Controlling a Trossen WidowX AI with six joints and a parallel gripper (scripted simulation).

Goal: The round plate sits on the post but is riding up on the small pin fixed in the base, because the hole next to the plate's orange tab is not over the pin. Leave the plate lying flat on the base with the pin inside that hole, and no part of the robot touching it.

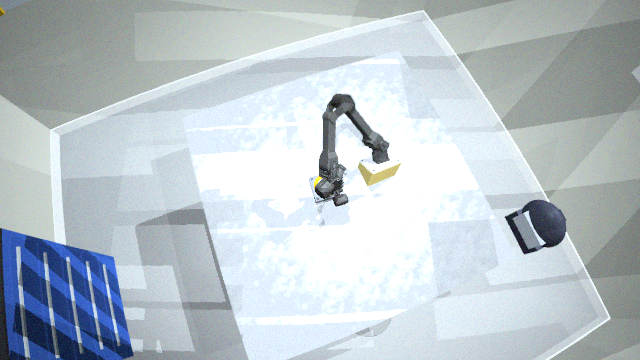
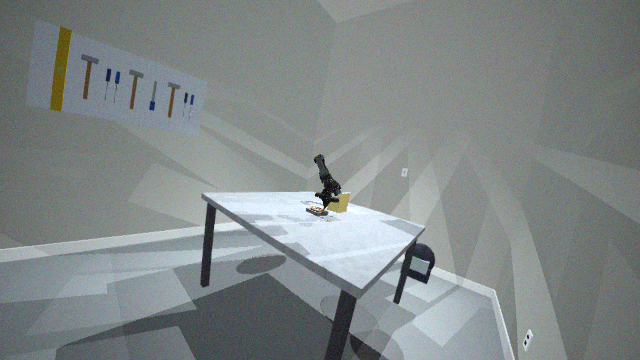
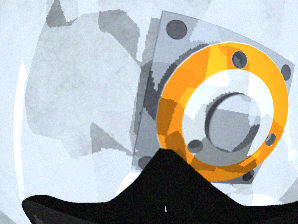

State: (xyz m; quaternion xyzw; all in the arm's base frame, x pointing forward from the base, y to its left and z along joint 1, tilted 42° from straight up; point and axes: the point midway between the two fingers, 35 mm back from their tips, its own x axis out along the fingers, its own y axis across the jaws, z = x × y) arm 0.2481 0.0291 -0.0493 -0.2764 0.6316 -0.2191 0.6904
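The grey base lies 40 mm to the right of my gripper tip, 30 mm ahead of it and 20 mm below it.
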